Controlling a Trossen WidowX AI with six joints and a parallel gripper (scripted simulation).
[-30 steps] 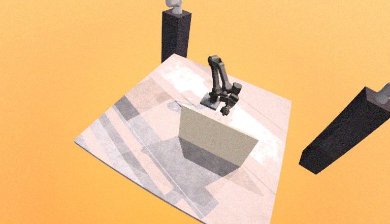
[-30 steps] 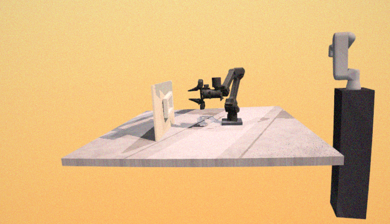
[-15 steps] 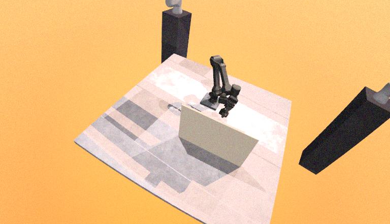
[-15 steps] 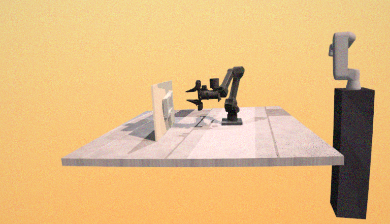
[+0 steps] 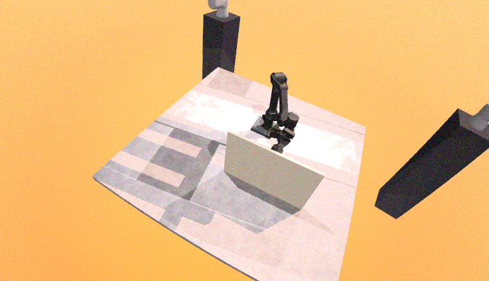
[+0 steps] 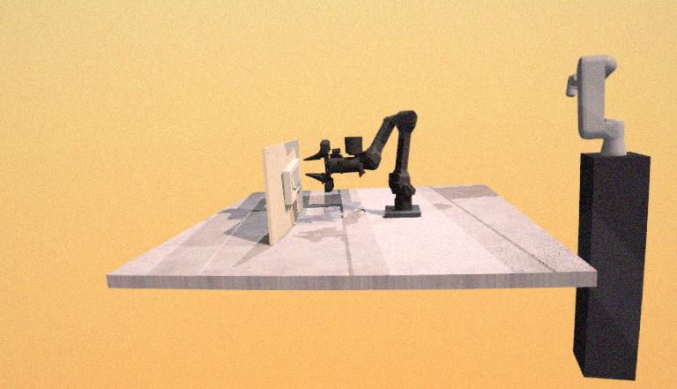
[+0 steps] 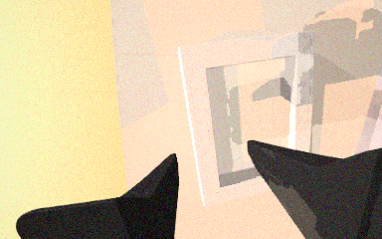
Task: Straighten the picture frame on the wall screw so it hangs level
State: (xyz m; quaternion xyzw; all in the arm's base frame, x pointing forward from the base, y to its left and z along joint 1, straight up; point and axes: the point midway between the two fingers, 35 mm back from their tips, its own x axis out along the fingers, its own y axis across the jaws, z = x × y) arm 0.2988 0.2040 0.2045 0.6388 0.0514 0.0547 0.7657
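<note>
Right now my gripper tip is 6 cm short of the pale picture frame and 5 cm above it. The rest, counted from my gripper tip: cream wall panel (7 cm ahead, 1 cm to the left, 7 cm below).
</note>
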